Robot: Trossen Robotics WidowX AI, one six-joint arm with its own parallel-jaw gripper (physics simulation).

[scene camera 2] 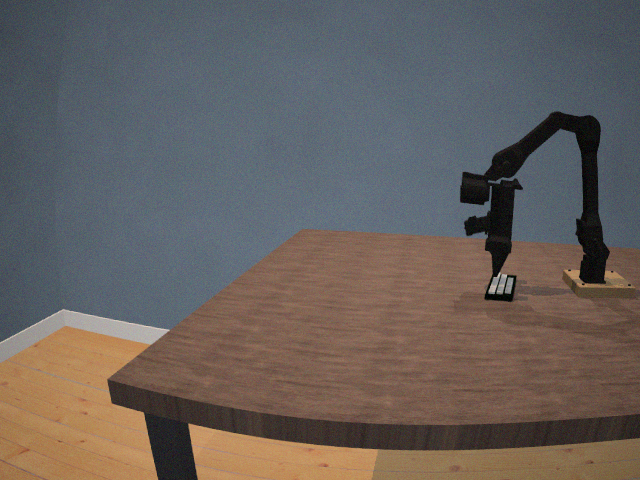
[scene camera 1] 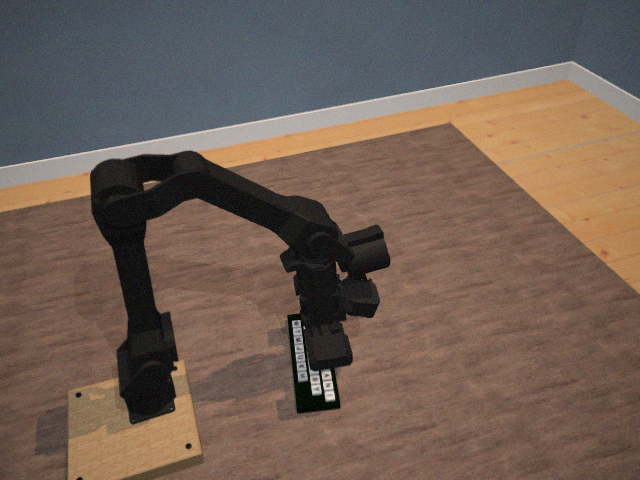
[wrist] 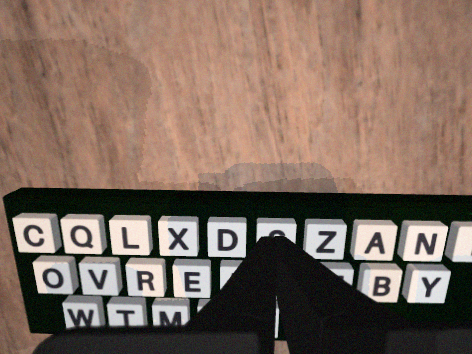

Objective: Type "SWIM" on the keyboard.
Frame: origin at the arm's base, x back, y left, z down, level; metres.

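Where they show: gripper, fingertip midpoint: (scene camera 2: 495,276) (wrist: 272,248); arm's base at its link origin: (scene camera 2: 592,280) (scene camera 1: 150,400).
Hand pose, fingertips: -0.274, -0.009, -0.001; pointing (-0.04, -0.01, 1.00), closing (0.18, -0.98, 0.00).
Things, the pixels of their top centre, and the offset from my fingertips, as dx, dy, dz. Level surfaces: height alone.
- keyboard at its top centre: (wrist: 250,283) (scene camera 1: 311,353) (scene camera 2: 502,282) +0.018, +0.012, +0.009
- S key at its top centre: (wrist: 276,241) +0.002, -0.002, +0.009
- W key at its top centre: (wrist: 81,318) (scene camera 1: 296,323) +0.021, +0.084, +0.009
- M key at its top centre: (wrist: 170,320) (scene camera 1: 298,339) +0.029, +0.048, +0.009
- I key at its top centre: (scene camera 1: 329,395) +0.019, -0.075, +0.009
- brown wooden table at its surface level: dz +0.026
- Z key at its top centre: (wrist: 325,242) +0.007, -0.020, +0.009
- D key at its top centre: (wrist: 226,240) -0.002, +0.016, +0.009
The keyboard (scene camera 1: 310,406) (scene camera 2: 498,297) (wrist: 150,201) is a dark green-black board with three rows of white lettered keys. My gripper (scene camera 2: 496,274) (wrist: 272,248) is shut and empty, pointing down. In the wrist view its tips overlap the lower part of the S key (wrist: 276,225); I cannot tell whether they press it. The W key (scene camera 1: 296,323) (wrist: 82,314) and the M key (scene camera 1: 298,339) (wrist: 171,316) are in the row nearest the arm's base. The I key (scene camera 1: 329,396) ends the far row, beyond N. My fingers hide several middle keys in the wrist view.
The keyboard lies on a brown wooden table (scene camera 1: 465,361) (scene camera 2: 310,335). My arm's base stands on a light wooden board (scene camera 1: 129,449) (scene camera 2: 610,290). The Z key (wrist: 325,240) and D key (wrist: 227,239) flank S. Behind the table is a blue wall (scene camera 1: 258,67) (scene camera 2: 206,129).
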